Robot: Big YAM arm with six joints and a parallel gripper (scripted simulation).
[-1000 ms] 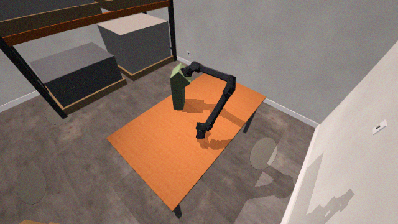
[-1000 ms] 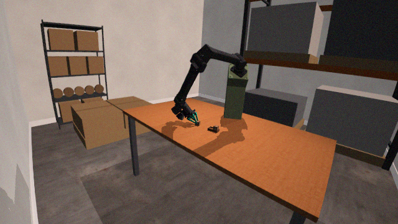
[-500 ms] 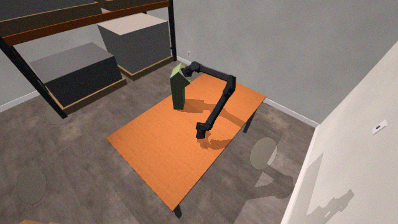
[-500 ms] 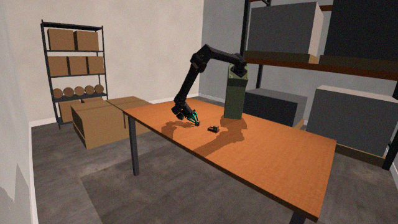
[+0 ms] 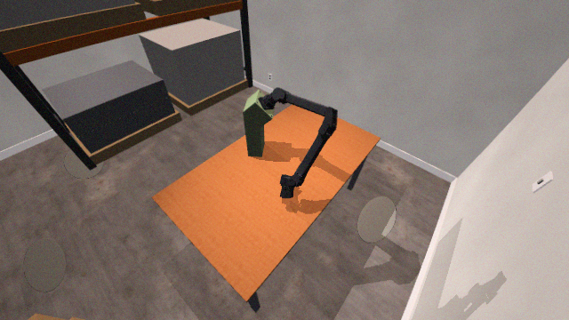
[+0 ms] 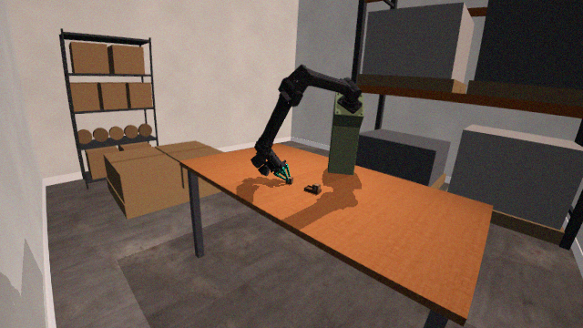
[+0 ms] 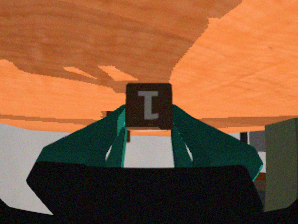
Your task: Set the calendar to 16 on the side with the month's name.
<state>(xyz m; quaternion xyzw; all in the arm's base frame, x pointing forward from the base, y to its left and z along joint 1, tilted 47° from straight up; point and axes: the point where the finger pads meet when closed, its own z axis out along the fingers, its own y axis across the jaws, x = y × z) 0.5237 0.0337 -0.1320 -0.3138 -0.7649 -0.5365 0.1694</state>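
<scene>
Right now the brown calendar cube is 10 mm behind my hand, 10 mm to the left of it and 10 mm below it. Round my hand: dark calendar tray 50 mm behind, 150 mm to the left, 20 mm below.
</scene>
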